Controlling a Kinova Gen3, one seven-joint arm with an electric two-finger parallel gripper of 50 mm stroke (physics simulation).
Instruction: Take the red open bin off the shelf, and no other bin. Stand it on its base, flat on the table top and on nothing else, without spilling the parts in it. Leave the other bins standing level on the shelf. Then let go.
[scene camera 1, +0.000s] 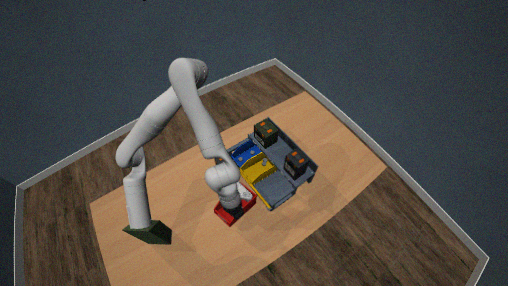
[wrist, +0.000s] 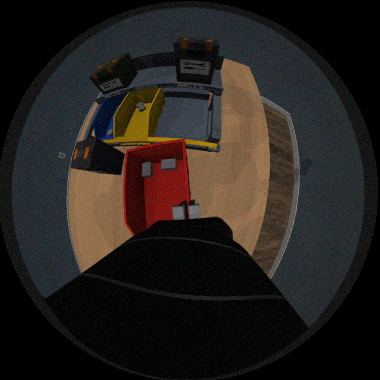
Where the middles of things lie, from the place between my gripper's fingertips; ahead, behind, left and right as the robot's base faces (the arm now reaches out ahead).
Scene:
Now: the red bin (wrist: 145, 200) 50 mm to the left of my hand, 10 mm below it and 10 mm behind it. The rest, counted from my hand: blue bin (wrist: 103, 120): 310 mm to the left, 160 mm ahead, 70 mm below; black box (wrist: 93, 154): 260 mm to the left, 50 mm below, 20 mm ahead; yellow bin (wrist: 128, 121): 210 mm to the left, 170 mm ahead, 60 mm below.

